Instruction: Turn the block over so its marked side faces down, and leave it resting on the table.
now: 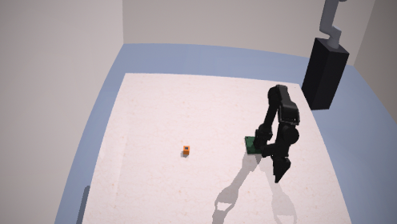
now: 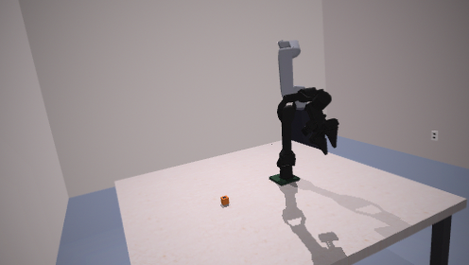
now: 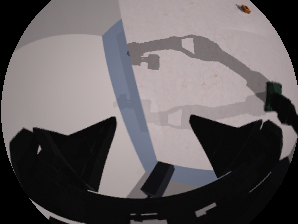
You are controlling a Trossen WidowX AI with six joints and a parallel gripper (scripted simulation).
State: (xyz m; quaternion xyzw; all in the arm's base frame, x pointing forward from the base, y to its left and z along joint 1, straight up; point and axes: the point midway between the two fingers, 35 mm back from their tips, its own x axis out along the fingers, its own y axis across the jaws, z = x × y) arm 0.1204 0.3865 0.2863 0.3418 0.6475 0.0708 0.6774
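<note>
The orange block is 41 cm to the right of my gripper tip, 27 cm ahead of it and 25 cm below it.
</note>
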